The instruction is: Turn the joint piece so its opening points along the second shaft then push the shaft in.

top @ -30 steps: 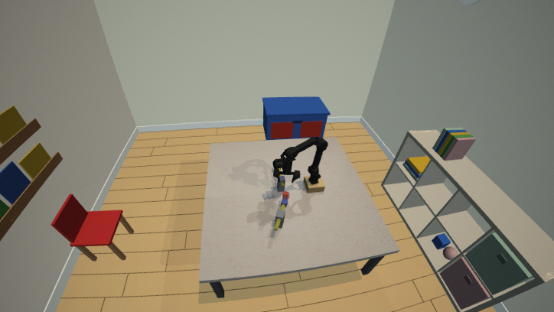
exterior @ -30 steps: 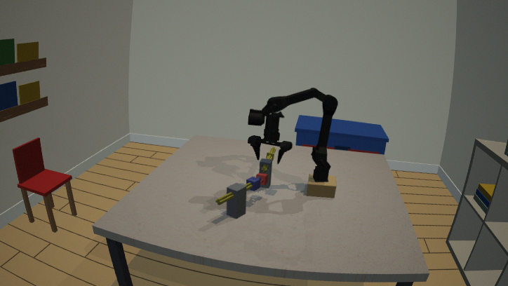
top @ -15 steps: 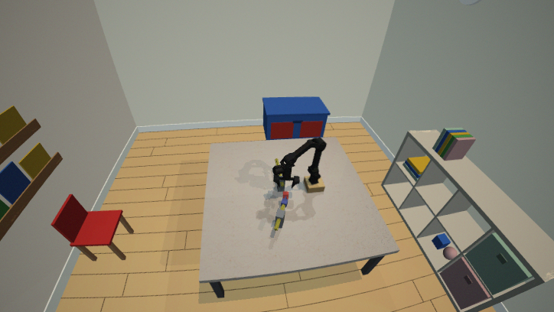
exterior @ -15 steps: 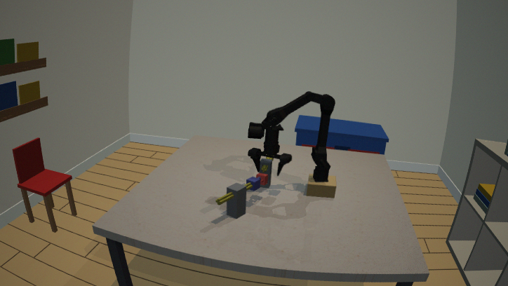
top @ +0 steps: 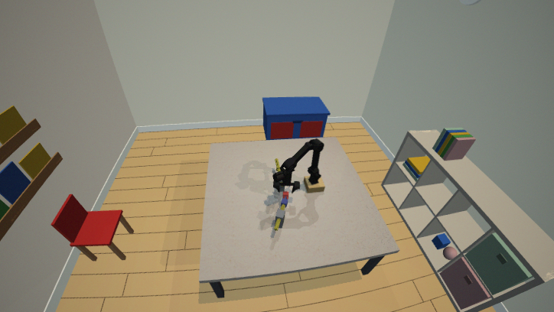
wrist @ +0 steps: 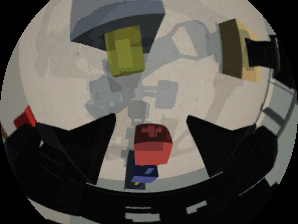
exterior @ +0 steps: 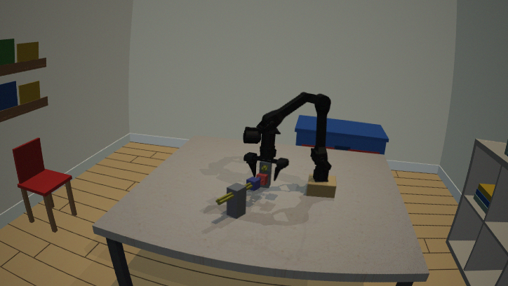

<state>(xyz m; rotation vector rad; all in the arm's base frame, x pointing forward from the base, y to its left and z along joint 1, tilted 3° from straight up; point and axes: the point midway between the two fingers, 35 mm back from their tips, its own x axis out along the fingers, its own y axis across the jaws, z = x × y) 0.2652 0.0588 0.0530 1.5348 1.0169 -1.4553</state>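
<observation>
My gripper tip is 10 mm short of the red joint piece, 30 mm to the right of it and 10 mm below it.
</observation>
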